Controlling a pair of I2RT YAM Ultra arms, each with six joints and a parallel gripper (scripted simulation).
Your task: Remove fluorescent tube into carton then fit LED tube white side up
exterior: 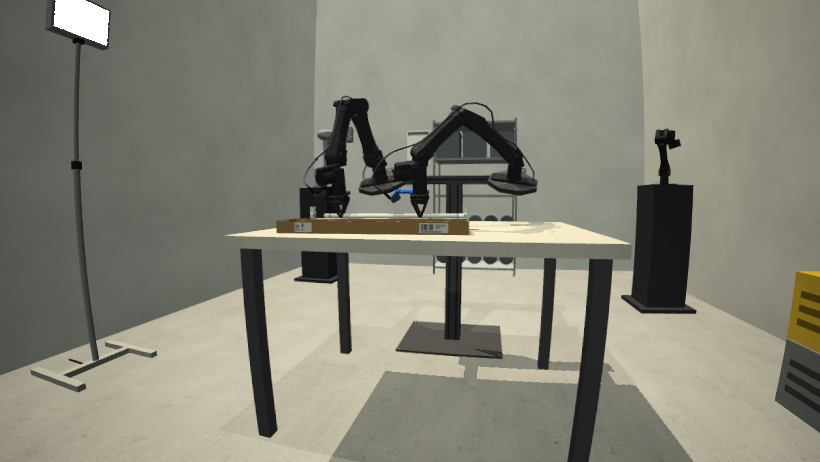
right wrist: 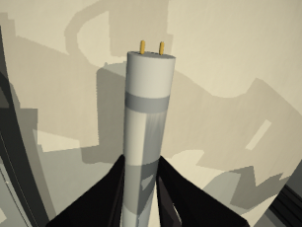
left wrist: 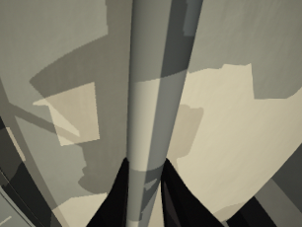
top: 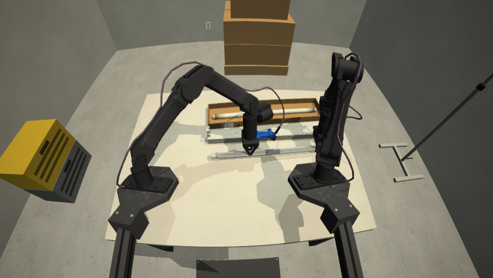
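Right now the LED tube is 12 cm to the right of my left hand and 1 cm below it. Also, from my left hand: old fluorescent tube: 27 cm ahead, 11 cm to the right, 3 cm below; then white light fixture: 12 cm ahead, 11 cm to the right, 1 cm above; then brown carton: 28 cm ahead, 11 cm to the right, 3 cm below.
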